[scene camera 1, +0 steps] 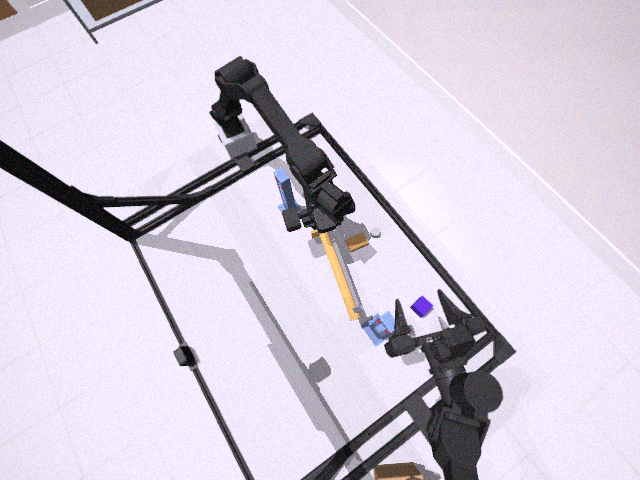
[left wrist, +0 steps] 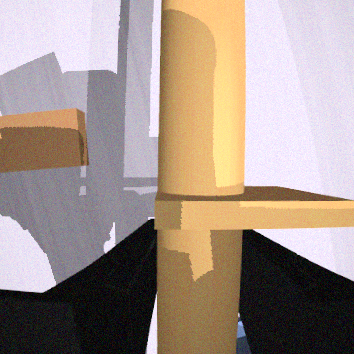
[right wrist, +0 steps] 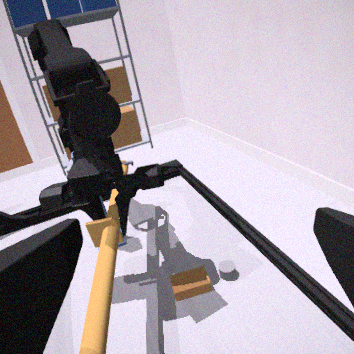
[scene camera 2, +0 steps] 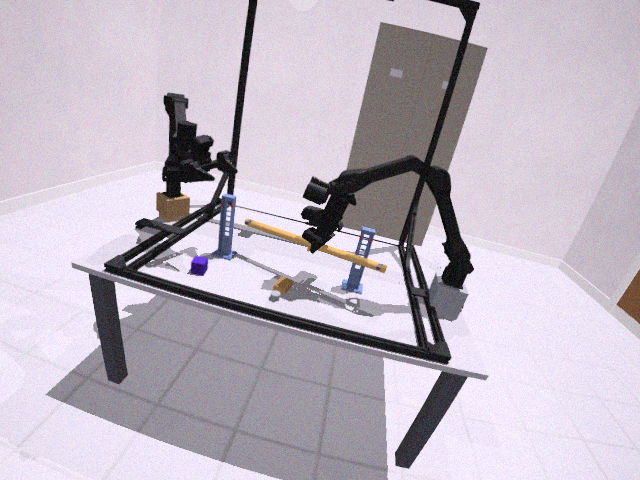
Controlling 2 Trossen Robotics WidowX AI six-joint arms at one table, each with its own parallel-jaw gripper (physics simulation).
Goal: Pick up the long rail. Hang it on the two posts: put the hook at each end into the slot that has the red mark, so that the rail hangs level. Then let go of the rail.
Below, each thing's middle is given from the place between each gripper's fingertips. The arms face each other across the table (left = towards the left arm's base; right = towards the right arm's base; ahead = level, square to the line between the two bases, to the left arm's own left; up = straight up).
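Scene:
So you can picture it, my right gripper is 8 cm past the long orange rail (scene camera 2: 359, 260), 27 cm to the right of it and 17 cm above it. Then there's the orange block (left wrist: 56, 138), which from my right hand is 1 cm ahead, 24 cm to the left and 29 cm below.
As for my left hand, the long orange rail is 1 cm to the right of it and 2 cm above it, while the orange block is 5 cm to the right of that left hand, 9 cm ahead of it and 10 cm below it.

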